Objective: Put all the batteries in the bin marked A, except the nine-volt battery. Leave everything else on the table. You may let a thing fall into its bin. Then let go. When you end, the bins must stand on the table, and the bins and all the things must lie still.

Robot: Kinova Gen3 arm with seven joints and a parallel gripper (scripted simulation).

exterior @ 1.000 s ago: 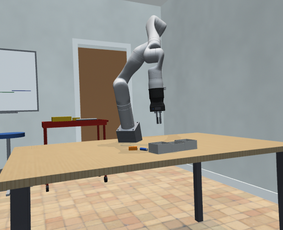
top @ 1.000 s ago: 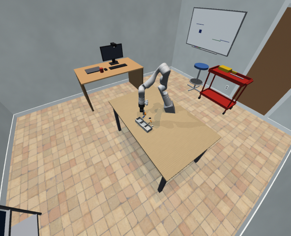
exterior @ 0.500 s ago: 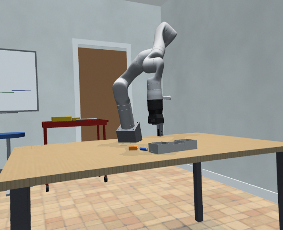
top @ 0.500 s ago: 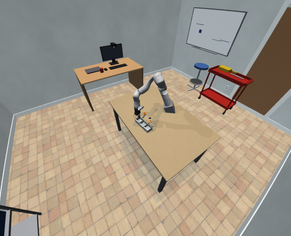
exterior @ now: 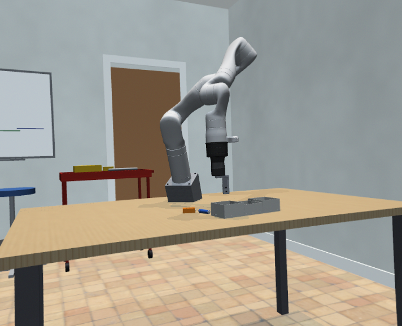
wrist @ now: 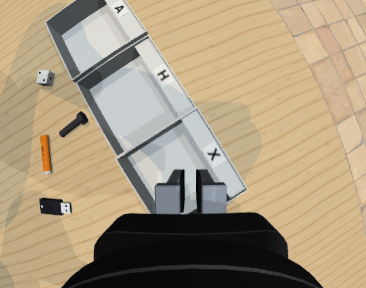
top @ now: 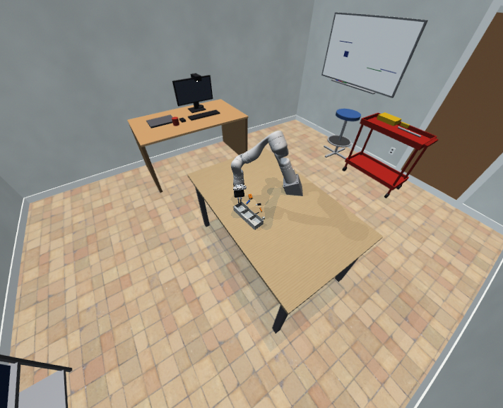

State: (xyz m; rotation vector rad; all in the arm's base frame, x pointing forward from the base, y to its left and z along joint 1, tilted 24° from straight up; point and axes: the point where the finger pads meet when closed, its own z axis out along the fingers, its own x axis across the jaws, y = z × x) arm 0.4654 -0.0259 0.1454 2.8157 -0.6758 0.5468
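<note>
The bin row lies 1 cm behind my hand, 9 cm to the left of it and 7 cm below it. Also, from my hand: black USB stick 15 cm behind, 4 cm to the left, 9 cm below; then black bolt 8 cm behind, 11 cm to the left, 9 cm below; then blue cylindrical battery 10 cm behind, 3 cm to the right, 9 cm below.
</note>
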